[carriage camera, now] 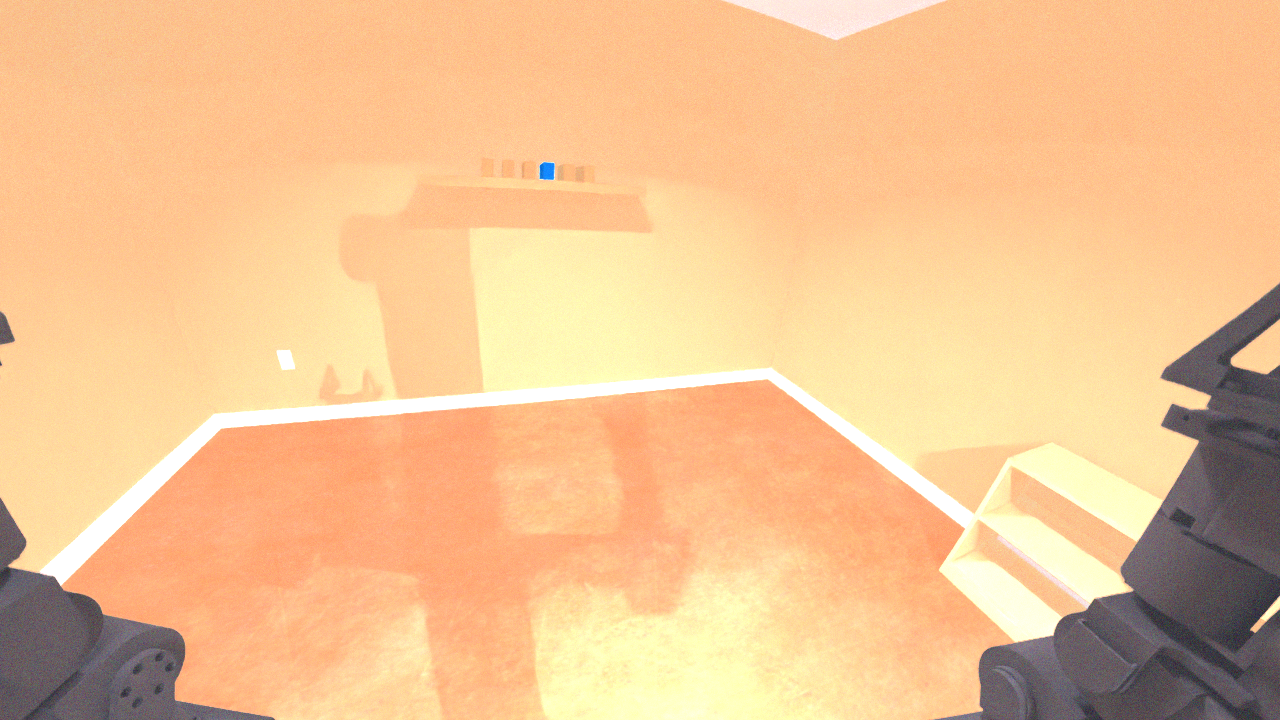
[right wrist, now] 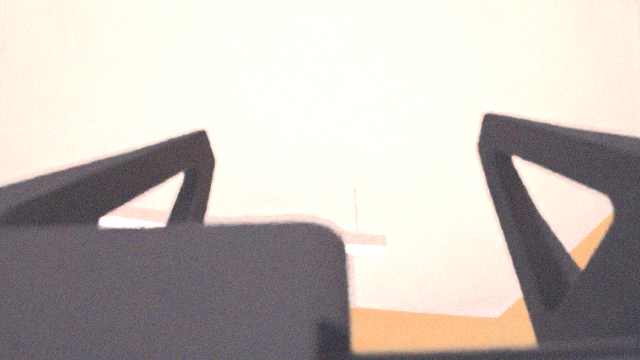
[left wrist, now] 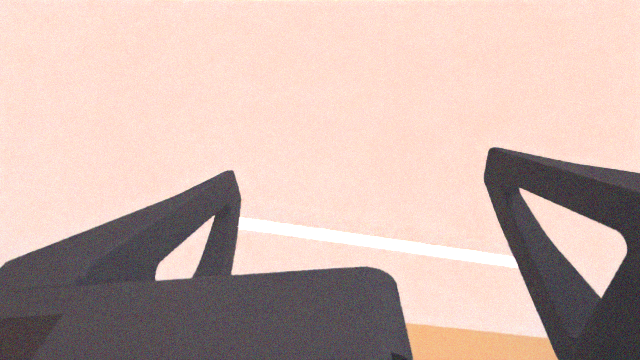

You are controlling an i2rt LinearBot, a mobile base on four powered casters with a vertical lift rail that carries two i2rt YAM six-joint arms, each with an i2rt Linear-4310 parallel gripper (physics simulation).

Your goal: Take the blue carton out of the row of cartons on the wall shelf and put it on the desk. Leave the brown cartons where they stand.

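Places are measured from the left arm's base along level axes (x ahead, y left, z up), in millimetres.
Pixels of known places: left gripper, fingertip midpoint: (left wrist: pixel 358 173); right gripper, fingertip midpoint: (right wrist: pixel 342 137).
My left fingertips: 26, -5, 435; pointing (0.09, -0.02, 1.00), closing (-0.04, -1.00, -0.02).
Behind a point stands the place of what it marks, as x, y, z.
The blue carton (carriage camera: pixel 547 171) {1907, 32, 503} stands upright in a row on the wall shelf (carriage camera: pixel 617 188) {2008, -308, 446}, high on the far wall in the carriage view. Brown cartons stand on both sides of it; one brown carton (carriage camera: pixel 529 170) {1882, 113, 502} is just left of it and another brown carton (carriage camera: pixel 567 172) {1937, -61, 504} just right. My left gripper (left wrist: pixel 358 173) {26, -5, 435} is open and empty, with its fingers wide apart in the left wrist view. My right gripper (right wrist: pixel 342 137) {26, -700, 443} is open and empty too. Both grippers are far from the shelf. The desk does not show in the carriage view.
A low, pale open shelf unit (carriage camera: pixel 1087 474) {728, -2062, -290} stands against the right wall, partly behind my right arm. A white outlet plate (carriage camera: pixel 285 360) {1713, 1503, -502} is on the far wall, low at the left. White baseboards (carriage camera: pixel 537 394) {2122, 150, -846} edge the reddish floor. Shadows fall on the far wall and floor.
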